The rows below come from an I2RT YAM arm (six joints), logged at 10 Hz.
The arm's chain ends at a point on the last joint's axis. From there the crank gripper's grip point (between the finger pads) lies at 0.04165 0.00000 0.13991 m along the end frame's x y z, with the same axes.
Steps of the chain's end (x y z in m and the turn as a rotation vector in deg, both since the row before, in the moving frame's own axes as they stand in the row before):
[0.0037 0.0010 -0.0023 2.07 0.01 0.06]
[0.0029 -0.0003 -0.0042 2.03 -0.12 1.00]
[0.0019 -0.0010 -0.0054 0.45 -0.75 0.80]
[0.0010 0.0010 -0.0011 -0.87 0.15 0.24]
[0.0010 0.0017 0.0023 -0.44 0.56 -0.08]
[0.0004 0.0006 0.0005 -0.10 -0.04 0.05]
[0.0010 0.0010 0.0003 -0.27 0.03 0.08]
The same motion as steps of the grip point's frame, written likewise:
[0.0037 -0.0040 -0.0024 2.07 0.01 0.06]
[0.0026 -0.0045 -0.0042 2.03 -0.12 1.00]
[0.0001 -0.0015 -0.0049 0.45 -0.75 0.80]
[0.0014 0.0033 -0.0012 -0.87 0.15 0.24]
[0.0024 0.0027 0.0019 -0.44 0.56 -0.08]
[0.0003 0.0009 0.0005 -0.10 -0.04 0.05]
[0.0011 0.0017 0.0003 -0.27 0.03 0.08]

